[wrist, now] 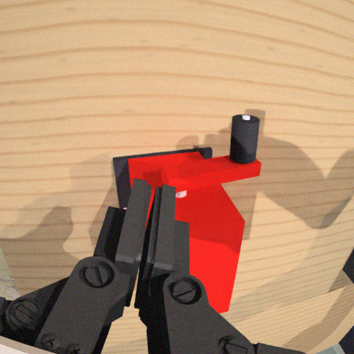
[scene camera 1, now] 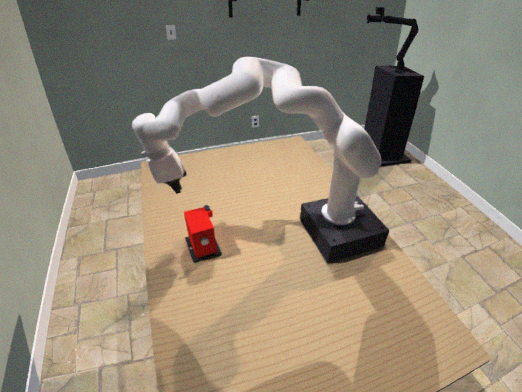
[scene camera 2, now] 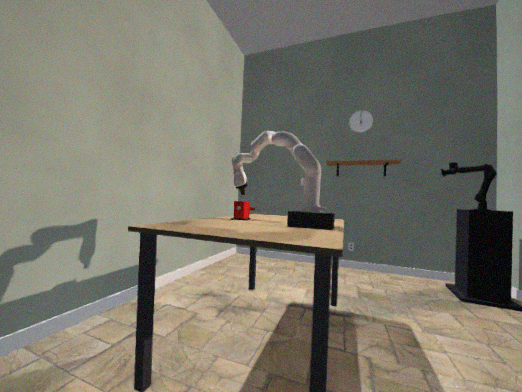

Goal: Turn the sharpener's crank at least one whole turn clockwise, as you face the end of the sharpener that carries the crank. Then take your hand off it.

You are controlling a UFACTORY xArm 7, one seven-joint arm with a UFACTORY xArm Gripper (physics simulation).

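Seen in the pictures: gripper, fingertip midpoint: [scene camera 1: 178, 190] [scene camera 2: 243, 194]; arm's base, link origin: [scene camera 1: 338, 214] [scene camera 2: 310, 212].
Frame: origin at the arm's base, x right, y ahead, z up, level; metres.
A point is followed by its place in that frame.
Observation:
The red sharpener [scene camera 1: 201, 231] {x -0.015, y 0.498, z 0.045 m} [scene camera 2: 241, 210] {x -0.012, y 0.474, z -0.015 m} [wrist: 215, 270] stands upright on its dark base plate on the table. In the wrist view its red crank arm [wrist: 215, 171] points to the right, with the black handle [wrist: 245, 139] at its outer end. The handle also shows at the sharpener's far side in scene camera 1 [scene camera 1: 207, 208] {x 0.143, y 0.463, z 0.006 m}. My gripper [scene camera 1: 177, 191] {x 0.152, y 0.556, z 0.098 m} [scene camera 2: 242, 193] {x 0.152, y 0.556, z 0.098 m} [wrist: 147, 209] is shut and empty. It hangs above the sharpener, apart from it and from the handle. In the wrist view the fingers hide part of the sharpener's body.
The wooden table [scene camera 1: 300, 320] {x -0.331, y 0.260, z -0.081 m} [scene camera 2: 200, 227] {x -0.511, y 0.409, z -0.081 m} carries the sharpener and my arm's black base block [scene camera 1: 345, 235] {x -0.111, y 0.026, z 0.003 m} [scene camera 2: 311, 220] {x -0.138, y -0.036, z -0.039 m}. A black pedestal [scene camera 1: 392, 115] [scene camera 2: 484, 255] with a small black arm stands beyond the table. A wooden shelf [scene camera 2: 364, 162] is on the wall.

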